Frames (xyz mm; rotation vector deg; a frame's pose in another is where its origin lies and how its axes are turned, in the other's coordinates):
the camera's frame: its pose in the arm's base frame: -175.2 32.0 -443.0 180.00 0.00 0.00
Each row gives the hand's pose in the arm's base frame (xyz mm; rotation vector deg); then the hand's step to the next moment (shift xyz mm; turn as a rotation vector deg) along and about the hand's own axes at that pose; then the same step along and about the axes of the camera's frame.
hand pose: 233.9 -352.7 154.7 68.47 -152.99 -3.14
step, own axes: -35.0 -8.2 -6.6 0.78 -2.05 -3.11
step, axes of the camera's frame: 30.0 -20.8 0.9 1.65 1.78 -2.93
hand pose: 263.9 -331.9 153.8 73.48 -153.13 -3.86
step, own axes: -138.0 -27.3 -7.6 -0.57 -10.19 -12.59
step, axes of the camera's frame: 107.0 -90.4 14.8 10.43 5.51 -11.11
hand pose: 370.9 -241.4 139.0 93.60 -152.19 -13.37
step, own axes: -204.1 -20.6 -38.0 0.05 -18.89 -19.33
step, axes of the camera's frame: 114.4 -167.7 -48.2 18.47 10.72 -16.57
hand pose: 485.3 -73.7 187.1 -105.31 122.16 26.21
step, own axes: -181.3 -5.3 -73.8 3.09 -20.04 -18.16
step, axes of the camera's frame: 30.7 -131.1 -142.2 19.18 13.11 -14.19
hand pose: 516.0 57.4 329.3 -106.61 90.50 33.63
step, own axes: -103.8 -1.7 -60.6 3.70 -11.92 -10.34
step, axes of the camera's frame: -21.1 -30.7 -114.3 11.78 8.79 -6.84
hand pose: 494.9 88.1 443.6 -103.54 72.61 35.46
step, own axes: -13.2 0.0 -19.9 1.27 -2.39 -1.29
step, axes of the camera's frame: -6.1 9.8 -20.9 2.61 1.38 -0.54
